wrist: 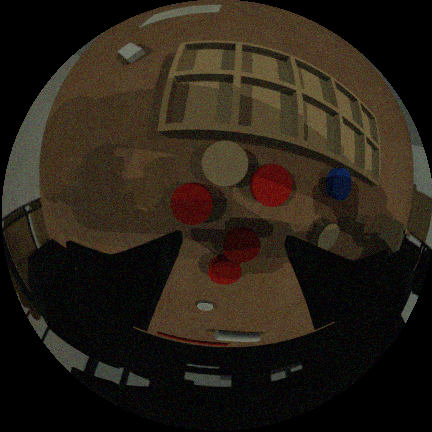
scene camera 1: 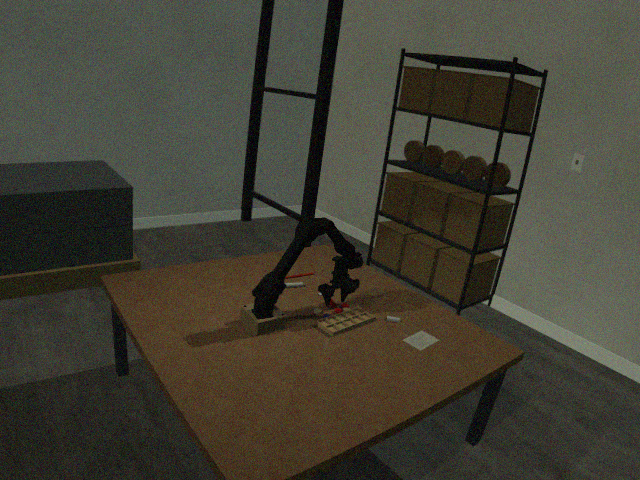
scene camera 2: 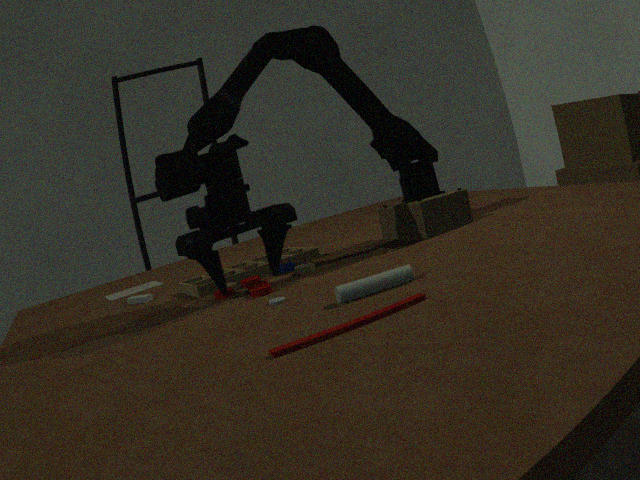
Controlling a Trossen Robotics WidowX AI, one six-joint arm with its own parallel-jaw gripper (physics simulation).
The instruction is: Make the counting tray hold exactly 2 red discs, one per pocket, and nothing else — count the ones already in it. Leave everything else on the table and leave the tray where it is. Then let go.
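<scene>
The counting tray [wrist: 215,133] [scene camera 1: 353,328] [scene camera 2: 192,288] lies flat; its pockets look empty in the wrist view. Several red discs lie on the table outside it: one red disc [wrist: 272,185] near its long side, another red disc [wrist: 192,203] further left, and a darker, shaded red disc [wrist: 241,244] close against or overlapping a fourth, brighter red disc [wrist: 225,270]. My gripper [wrist: 234,238] [scene camera 2: 250,282] [scene camera 1: 336,303] is open and empty, low over the table, its fingers standing either side of that close pair in the wrist view. In scene camera 2 one fingertip partly hides a red disc [scene camera 2: 222,294].
A tan disc [wrist: 225,163], a blue disc [wrist: 339,184] and another tan disc [wrist: 328,236] lie near the tray. Also there are a small white disc [wrist: 204,306] [scene camera 2: 276,300], a white cylinder [scene camera 2: 374,283], a red stick [scene camera 2: 347,326], a white block [wrist: 131,52] and a pale sheet [scene camera 1: 421,339].
</scene>
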